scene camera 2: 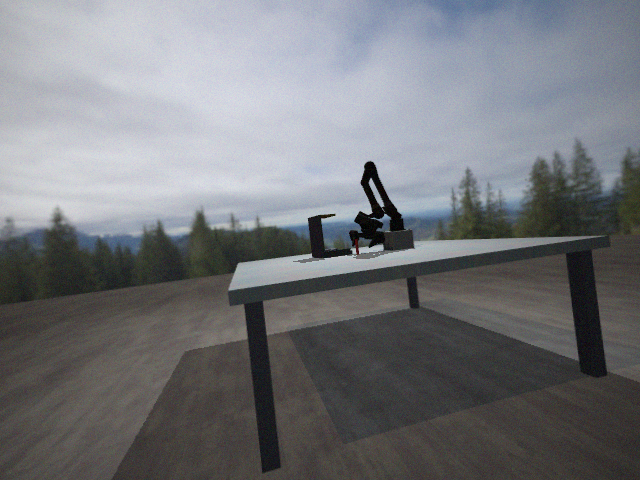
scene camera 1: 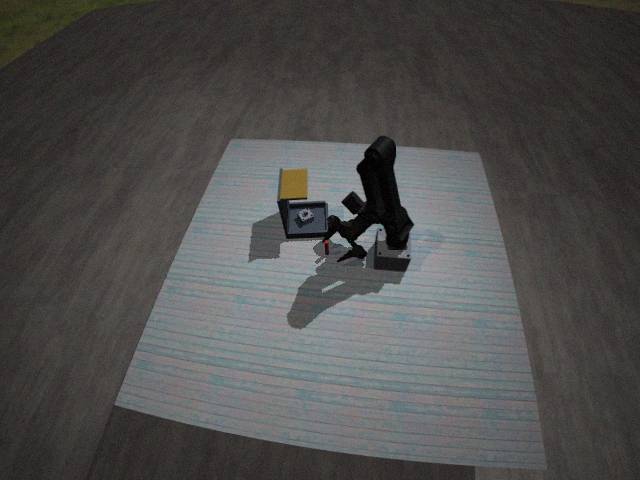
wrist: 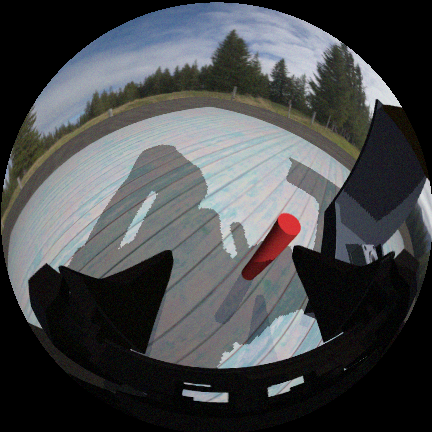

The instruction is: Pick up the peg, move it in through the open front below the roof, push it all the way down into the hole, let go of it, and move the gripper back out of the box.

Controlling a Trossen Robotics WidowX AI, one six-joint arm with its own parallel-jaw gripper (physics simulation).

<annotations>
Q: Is my gripper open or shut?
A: Open.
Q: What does the red peg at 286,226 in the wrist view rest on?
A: The table.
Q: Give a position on a dark back wall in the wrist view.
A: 378,194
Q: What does my gripper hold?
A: Nothing.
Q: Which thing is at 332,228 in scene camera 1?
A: My gripper.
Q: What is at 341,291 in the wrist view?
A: My gripper.
</annotations>
